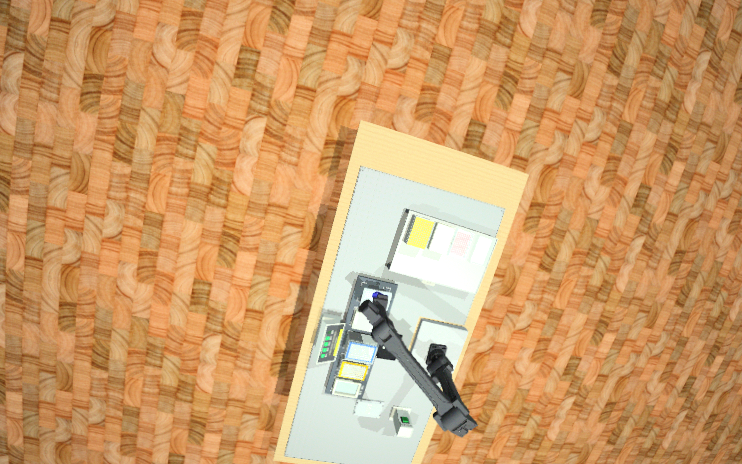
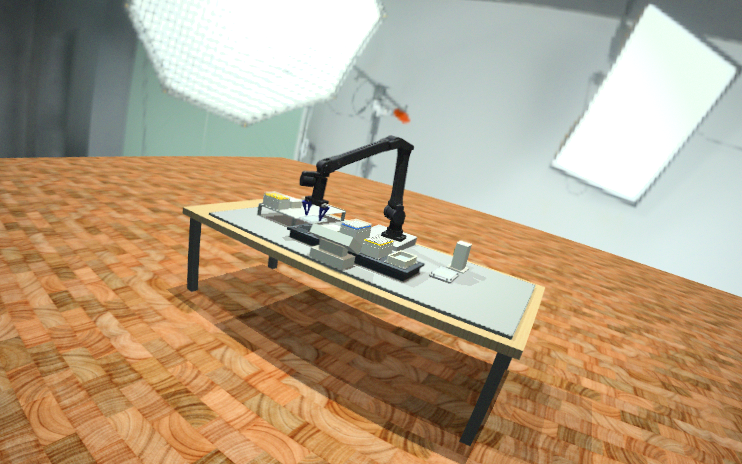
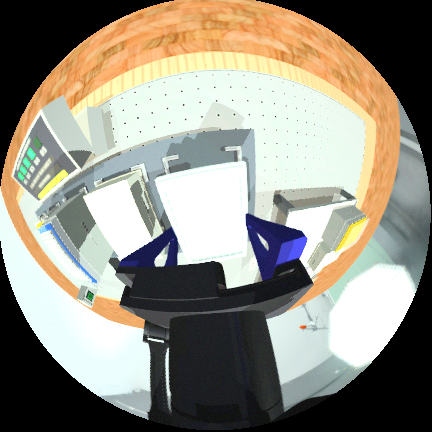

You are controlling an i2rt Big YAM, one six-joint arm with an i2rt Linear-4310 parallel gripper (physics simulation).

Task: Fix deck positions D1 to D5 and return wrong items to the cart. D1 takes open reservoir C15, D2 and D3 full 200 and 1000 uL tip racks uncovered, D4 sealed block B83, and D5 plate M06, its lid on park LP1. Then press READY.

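Where they show: gripper, fingertip midpoint: [image 1: 375,299] [image 2: 312,218] [image 3: 209,224]; arm's base at its link origin: [image 1: 436,354] [image 2: 393,236].
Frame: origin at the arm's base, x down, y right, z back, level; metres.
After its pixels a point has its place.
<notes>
My gripper [image 1: 377,297] {z -0.382, x -0.071, y 0.285 m} [image 2: 315,212] {z -0.382, x -0.071, y 0.285 m} [image 3: 209,224] {z -0.382, x -0.071, y 0.285 m} is shut on a flat white plate [image 3: 203,207] {z -0.406, x -0.075, y 0.284 m}, held by its two long sides between the blue fingers. It hangs low over the end slot of the dark deck [image 1: 388,285] {z -0.324, x -0.019, y 0.341 m} [image 3: 241,141] {z -0.455, x -0.018, y 0.347 m}, inside the slot's white corner marks. A white block [image 1: 363,320] {z -0.414, x -0.060, y 0.173 m} [image 3: 114,213] {z -0.421, x -0.060, y 0.171 m} sits in the neighbouring slot. Further along stand a blue-rimmed tip rack [image 1: 360,353] {z -0.410, x -0.122, y 0.042 m} [image 2: 355,226] {z -0.462, x -0.119, y 0.020 m}, a yellow tip rack [image 1: 353,371] {z -0.417, x -0.079, y -0.083 m} [image 2: 377,243] {z -0.471, x -0.080, y -0.098 m} and an open reservoir [image 1: 345,387] {z -0.432, x -0.031, y -0.212 m} [image 2: 402,258] {z -0.407, x -0.031, y -0.200 m}. I cannot read any labels.
The white cart [image 1: 456,274] {z -0.017, x -0.031, y 0.444 m} [image 3: 314,197] stands beyond the deck with a yellow rack [image 1: 421,232] {z -0.251, x -0.102, y 0.624 m} [image 3: 350,229] {z -0.295, x -0.099, y 0.559 m} and a pink item [image 1: 461,243] {z -0.038, x -0.048, y 0.596 m}. A status panel [image 1: 329,342] {z -0.552, x -0.091, y 0.061 m} [image 3: 38,160] flanks the deck. A flat lid [image 1: 368,408] {z -0.283, x 0.011, y -0.362 m} [image 2: 444,273] {z -0.295, x 0.011, y -0.373 m} and the green button box [image 1: 403,418] {z -0.105, x -0.050, y -0.357 m} [image 2: 461,255] {z -0.135, x -0.049, y -0.403 m} lie near the arm base.
</notes>
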